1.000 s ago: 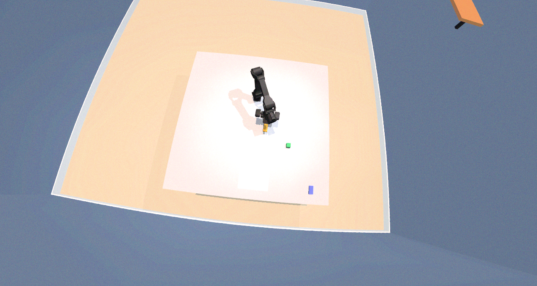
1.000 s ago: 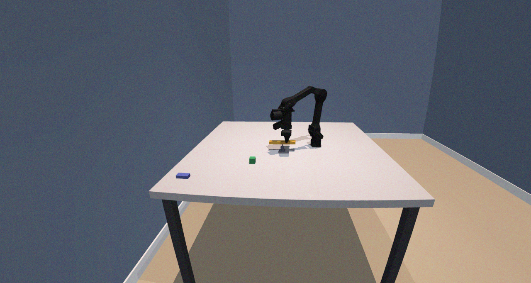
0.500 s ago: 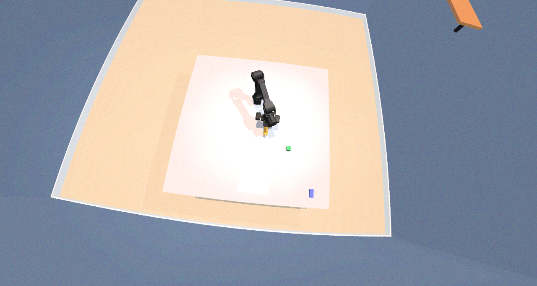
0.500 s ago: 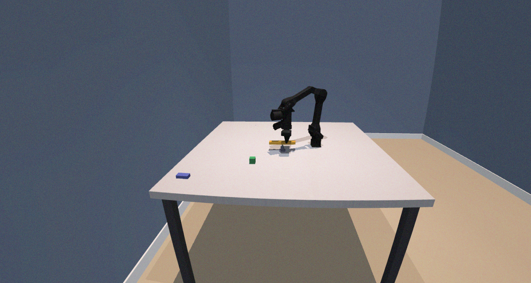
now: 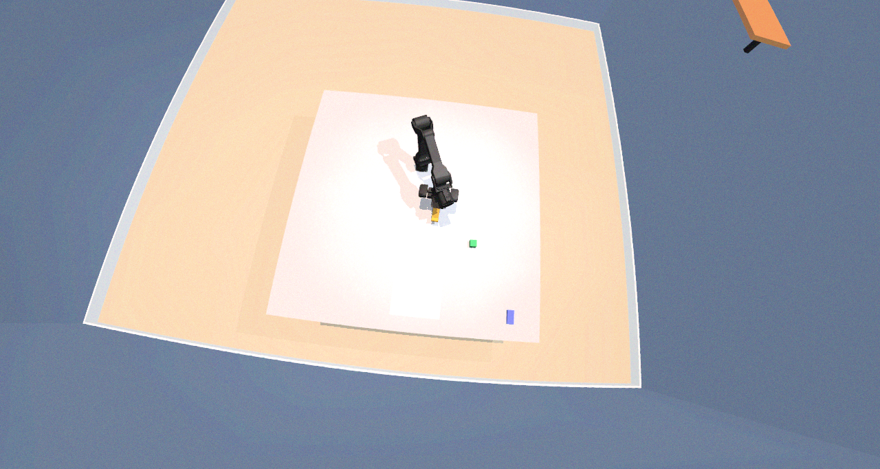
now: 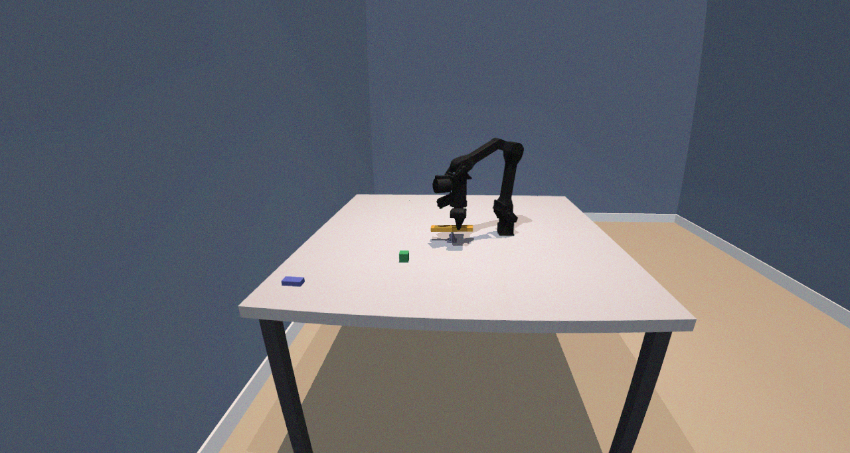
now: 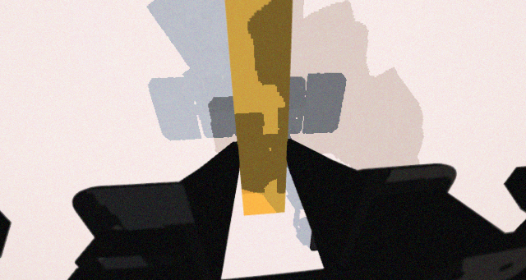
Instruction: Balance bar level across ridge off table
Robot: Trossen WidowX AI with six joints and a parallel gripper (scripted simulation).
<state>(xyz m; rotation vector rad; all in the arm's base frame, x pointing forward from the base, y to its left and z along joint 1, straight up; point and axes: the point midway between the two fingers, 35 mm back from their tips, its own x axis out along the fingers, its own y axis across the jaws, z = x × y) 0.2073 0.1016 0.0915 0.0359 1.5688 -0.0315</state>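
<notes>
My gripper tip is 3 cm short of the yellow bar. Round my gripper tip: green cube (20 cm ahead, 20 cm to the left, 4 cm below); flat blue block (53 cm ahead, 40 cm to the left, 5 cm below).
</notes>
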